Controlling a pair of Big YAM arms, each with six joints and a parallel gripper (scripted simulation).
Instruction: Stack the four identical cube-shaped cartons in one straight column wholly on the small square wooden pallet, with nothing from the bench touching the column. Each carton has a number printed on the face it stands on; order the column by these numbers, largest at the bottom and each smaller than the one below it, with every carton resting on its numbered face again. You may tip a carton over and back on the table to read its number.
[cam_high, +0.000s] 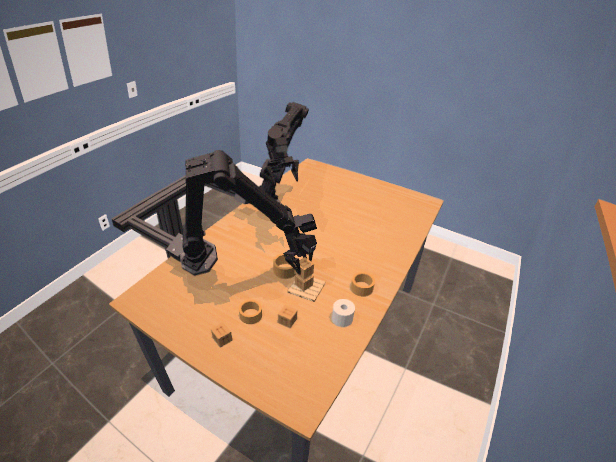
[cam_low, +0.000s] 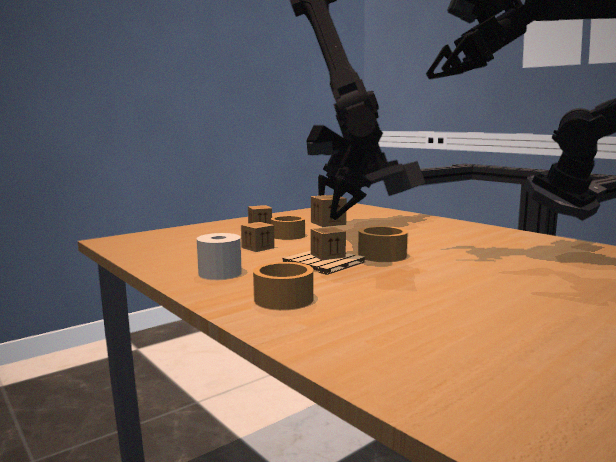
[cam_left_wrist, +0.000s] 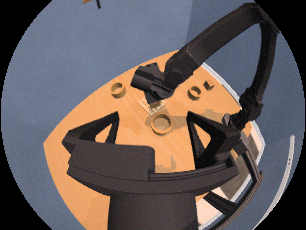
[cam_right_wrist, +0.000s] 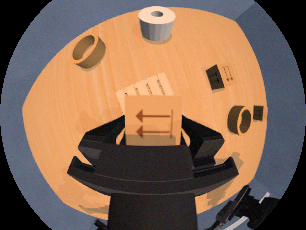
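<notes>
Now: right hand 1 cm short of the wooden pallet and 10 cm above it. Also, from my right hand: brown carton right at my right hand.
</notes>
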